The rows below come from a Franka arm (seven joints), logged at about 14 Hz.
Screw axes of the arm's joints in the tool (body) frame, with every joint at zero. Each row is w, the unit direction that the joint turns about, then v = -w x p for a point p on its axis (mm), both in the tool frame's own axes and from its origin. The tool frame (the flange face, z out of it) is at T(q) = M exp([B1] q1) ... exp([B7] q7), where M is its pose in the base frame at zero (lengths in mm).
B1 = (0, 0, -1, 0.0, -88.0, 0.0)
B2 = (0, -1, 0, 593.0, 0.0, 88.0)
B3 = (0, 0, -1, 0.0, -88.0, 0.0)
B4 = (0, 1, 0, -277.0, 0.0, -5.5)
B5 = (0, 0, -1, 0.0, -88.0, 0.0)
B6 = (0, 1, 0, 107.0, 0.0, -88.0)
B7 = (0, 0, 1, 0.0, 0.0, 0.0)
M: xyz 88.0 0.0 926.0 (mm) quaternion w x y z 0 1 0 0
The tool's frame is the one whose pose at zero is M.
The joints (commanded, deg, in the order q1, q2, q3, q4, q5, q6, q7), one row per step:
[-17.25 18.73 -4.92 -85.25 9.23 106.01 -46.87]
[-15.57 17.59 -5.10 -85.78 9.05 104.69 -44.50]
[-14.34 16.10 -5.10 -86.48 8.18 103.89 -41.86]
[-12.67 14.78 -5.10 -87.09 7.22 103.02 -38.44]
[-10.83 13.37 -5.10 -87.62 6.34 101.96 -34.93]
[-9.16 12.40 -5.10 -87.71 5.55 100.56 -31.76]
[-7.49 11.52 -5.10 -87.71 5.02 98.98 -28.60]
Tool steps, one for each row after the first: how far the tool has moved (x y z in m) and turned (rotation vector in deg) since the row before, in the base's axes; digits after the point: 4 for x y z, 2 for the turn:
[-0.0004 0.0187 0.0066 0.35 0.93 -0.64]
[-0.0029 0.0143 0.0097 -0.48 0.52 -1.12]
[-0.0015 0.0186 0.0082 -0.51 0.73 -1.45]
[-0.0022 0.0204 0.0095 -0.47 0.68 -1.39]
[-0.0018 0.0182 0.0077 -0.40 0.91 -1.23]
[-0.0022 0.0184 0.0071 -0.19 1.00 -1.28]

